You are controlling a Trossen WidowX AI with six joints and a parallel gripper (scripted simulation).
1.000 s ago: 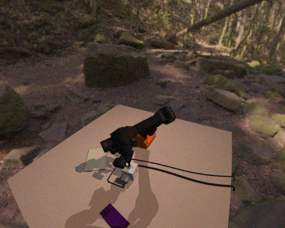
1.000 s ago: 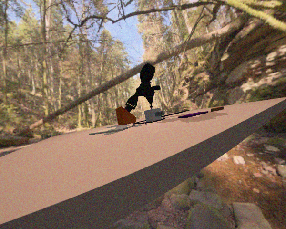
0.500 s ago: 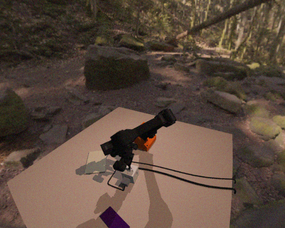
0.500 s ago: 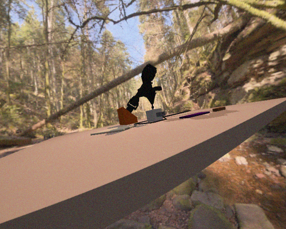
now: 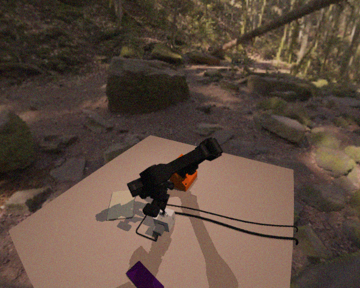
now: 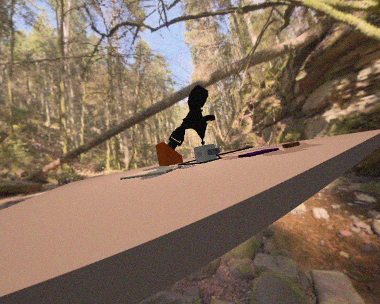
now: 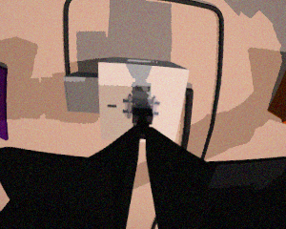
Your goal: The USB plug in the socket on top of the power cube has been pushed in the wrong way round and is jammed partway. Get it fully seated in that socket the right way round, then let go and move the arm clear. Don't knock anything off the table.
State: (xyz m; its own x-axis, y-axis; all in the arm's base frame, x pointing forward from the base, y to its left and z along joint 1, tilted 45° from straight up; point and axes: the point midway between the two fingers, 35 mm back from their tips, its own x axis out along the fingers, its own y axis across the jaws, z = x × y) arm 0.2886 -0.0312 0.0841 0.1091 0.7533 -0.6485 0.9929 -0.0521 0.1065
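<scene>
Now: gripper tip 20 mm above the dark USB plug. Round my gripper tip: small brown block 340 mm ahead, 180 mm to the left, 100 mm below; then purple card 270 mm ahead, 40 mm to the left, 110 mm below; then pale sheet 10 mm behind, 300 mm to the right, 110 mm below.
</scene>
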